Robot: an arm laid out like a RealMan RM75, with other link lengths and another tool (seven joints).
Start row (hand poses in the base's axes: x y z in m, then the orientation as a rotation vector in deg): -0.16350, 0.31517, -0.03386, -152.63, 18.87, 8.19
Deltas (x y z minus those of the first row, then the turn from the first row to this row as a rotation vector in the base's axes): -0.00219, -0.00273, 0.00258, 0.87, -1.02, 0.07; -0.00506, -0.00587, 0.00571, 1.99, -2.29, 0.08; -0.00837, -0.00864, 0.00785, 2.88, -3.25, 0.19; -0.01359, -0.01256, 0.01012, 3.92, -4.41, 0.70; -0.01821, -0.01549, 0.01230, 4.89, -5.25, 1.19; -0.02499, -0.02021, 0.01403, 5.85, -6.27, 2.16; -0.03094, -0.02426, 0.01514, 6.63, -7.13, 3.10; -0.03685, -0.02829, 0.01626, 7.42, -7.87, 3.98; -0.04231, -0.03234, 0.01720, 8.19, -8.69, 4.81; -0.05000, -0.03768, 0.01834, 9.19, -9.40, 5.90; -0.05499, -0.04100, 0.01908, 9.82, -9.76, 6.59; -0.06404, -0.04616, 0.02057, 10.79, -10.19, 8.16; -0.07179, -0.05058, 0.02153, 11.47, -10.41, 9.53; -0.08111, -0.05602, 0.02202, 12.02, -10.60, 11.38; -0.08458, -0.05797, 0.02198, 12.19, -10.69, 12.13; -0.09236, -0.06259, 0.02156, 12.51, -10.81, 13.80; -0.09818, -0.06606, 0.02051, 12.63, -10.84, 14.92; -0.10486, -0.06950, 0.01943, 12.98, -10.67, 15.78; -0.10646, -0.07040, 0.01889, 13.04, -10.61, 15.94
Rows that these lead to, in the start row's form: -0.16569, 0.31244, -0.03128, -151.77, 18.32, 6.97; -0.16856, 0.30930, -0.02815, -150.63, 17.73, 5.44; -0.17187, 0.30653, -0.02601, -149.74, 17.14, 4.33; -0.17709, 0.30261, -0.02374, -148.75, 15.96, 3.11; -0.18171, 0.29968, -0.02156, -147.84, 14.91, 2.30; -0.18849, 0.29496, -0.01983, -147.00, 13.21, 1.41; -0.19444, 0.29091, -0.01872, -146.33, 11.62, 0.70; -0.20035, 0.28688, -0.01760, -145.63, 10.16, 0.13; -0.20581, 0.28283, -0.01666, -144.92, 8.74, -0.56; -0.21350, 0.27749, -0.01552, -144.02, 7.02, -0.99; -0.21849, 0.27417, -0.01478, -143.45, 5.96, -1.14; -0.22754, 0.26901, -0.01329, -142.63, 3.73, -1.08; -0.23529, 0.26459, -0.01233, -142.08, 1.86, -0.85; -0.24461, 0.25915, -0.01184, -141.68, -0.59, -0.47; -0.24808, 0.25720, -0.01188, -141.55, -1.58, -0.34; -0.25586, 0.25258, -0.01230, -141.33, -3.75, 0.03; -0.26168, 0.24911, -0.01335, -141.26, -5.19, 0.33; -0.26836, 0.24567, -0.01443, -140.97, -6.24, 0.85; -0.26996, 0.24477, -0.01497, -140.92, -6.43, 0.98
